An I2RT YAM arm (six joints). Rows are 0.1 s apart.
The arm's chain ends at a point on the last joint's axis. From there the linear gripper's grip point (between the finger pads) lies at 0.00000 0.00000 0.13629 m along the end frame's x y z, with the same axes.
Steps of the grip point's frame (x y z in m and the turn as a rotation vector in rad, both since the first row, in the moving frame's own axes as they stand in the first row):
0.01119, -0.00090, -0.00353, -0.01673, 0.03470, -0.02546
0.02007, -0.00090, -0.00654, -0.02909, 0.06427, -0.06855
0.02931, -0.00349, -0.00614, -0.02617, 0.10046, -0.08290
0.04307, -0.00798, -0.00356, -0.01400, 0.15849, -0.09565
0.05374, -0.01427, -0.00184, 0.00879, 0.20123, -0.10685
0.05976, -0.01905, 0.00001, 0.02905, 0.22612, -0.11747
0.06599, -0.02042, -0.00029, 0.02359, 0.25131, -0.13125
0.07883, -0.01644, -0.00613, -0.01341, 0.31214, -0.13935
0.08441, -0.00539, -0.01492, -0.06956, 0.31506, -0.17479
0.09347, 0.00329, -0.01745, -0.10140, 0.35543, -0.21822
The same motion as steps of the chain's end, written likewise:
0.00643, -0.00312, -0.00343, -0.01673, 0.03470, -0.02546
0.01119, -0.00456, -0.00620, -0.02909, 0.06427, -0.06855
0.01551, -0.00648, -0.00541, -0.02617, 0.10046, -0.08290
0.02150, -0.00885, -0.00184, -0.01400, 0.15849, -0.09565
0.02662, -0.01162, 0.00091, 0.00879, 0.20123, -0.10685
0.02951, -0.01333, 0.00353, 0.02905, 0.22612, -0.11747
0.03241, -0.01502, 0.00402, 0.02359, 0.25131, -0.13125
0.03699, -0.01530, 0.00046, -0.01341, 0.31214, -0.13935
0.04161, -0.01095, -0.00791, -0.06956, 0.31506, -0.17479
0.04502, -0.00490, -0.00828, -0.10140, 0.35543, -0.21822

